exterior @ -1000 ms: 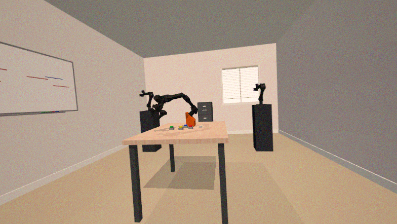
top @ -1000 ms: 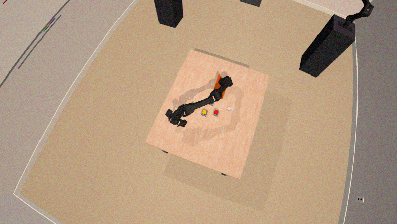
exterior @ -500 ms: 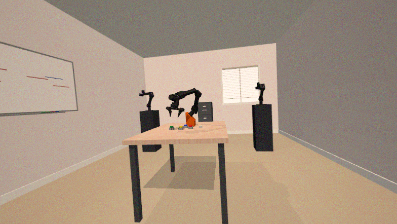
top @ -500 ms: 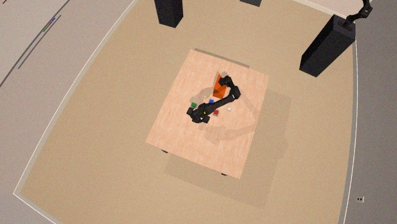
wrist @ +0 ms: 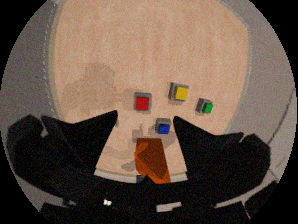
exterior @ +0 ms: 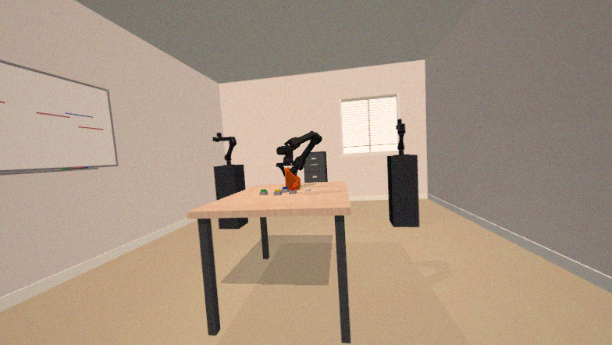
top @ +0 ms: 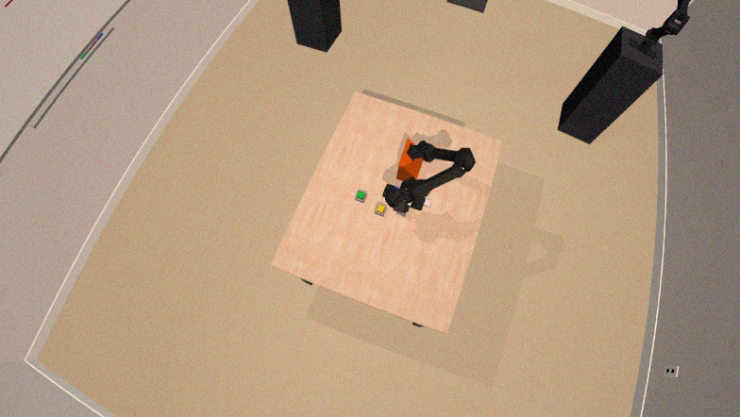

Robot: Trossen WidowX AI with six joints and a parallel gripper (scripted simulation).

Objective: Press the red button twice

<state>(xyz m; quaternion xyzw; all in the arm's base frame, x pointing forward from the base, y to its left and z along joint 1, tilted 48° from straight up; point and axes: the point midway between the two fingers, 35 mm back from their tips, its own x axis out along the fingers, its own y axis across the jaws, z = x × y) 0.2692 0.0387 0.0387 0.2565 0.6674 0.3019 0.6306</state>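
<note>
Now: the red button 2 cm behind my gripper tip, 1 cm to the left of it and 10 cm below it. Round my gripper tip: small white block (10 cm behind, 11 cm to the left, 12 cm below); then yellow button (3 cm ahead, 9 cm to the right, 10 cm below); then blue button (9 cm behind, 7 cm to the right, 10 cm below).
</note>
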